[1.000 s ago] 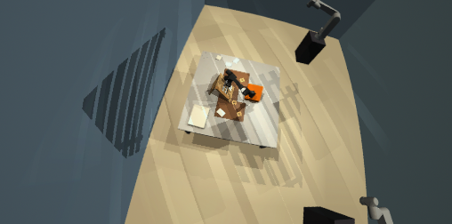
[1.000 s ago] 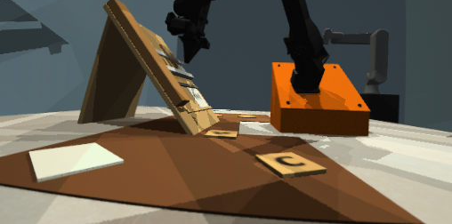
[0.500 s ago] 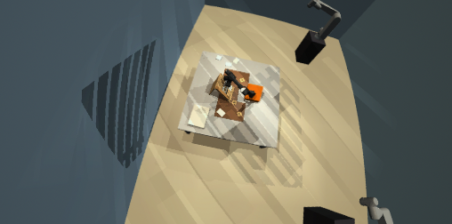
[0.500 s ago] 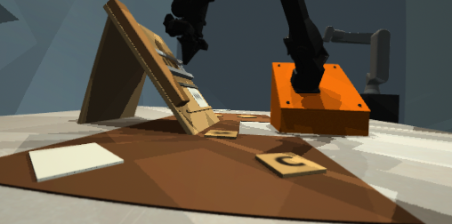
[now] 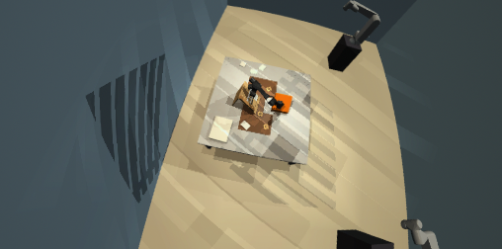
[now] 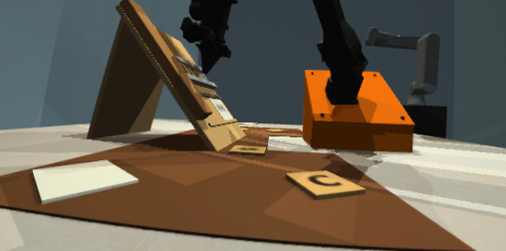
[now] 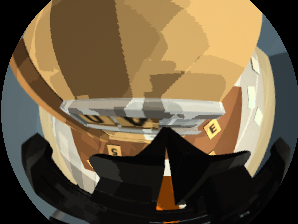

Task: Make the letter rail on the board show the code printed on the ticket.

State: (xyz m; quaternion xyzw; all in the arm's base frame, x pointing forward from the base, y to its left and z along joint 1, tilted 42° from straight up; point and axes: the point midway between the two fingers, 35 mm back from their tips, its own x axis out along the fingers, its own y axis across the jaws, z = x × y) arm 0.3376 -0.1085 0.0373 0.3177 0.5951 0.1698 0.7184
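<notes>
My gripper tip is now 3 cm to the right of the tan tile marked v, 1 cm short of it and 1 cm above it. From my gripper tip the other things lie so: u tile (10 cm to the left, 2 cm ahead, 1 cm below); then brown mat (17 cm below, 14 cm behind, 5 cm to the left); then e tile (18 cm to the right, 17 cm below, 8 cm behind).
</notes>
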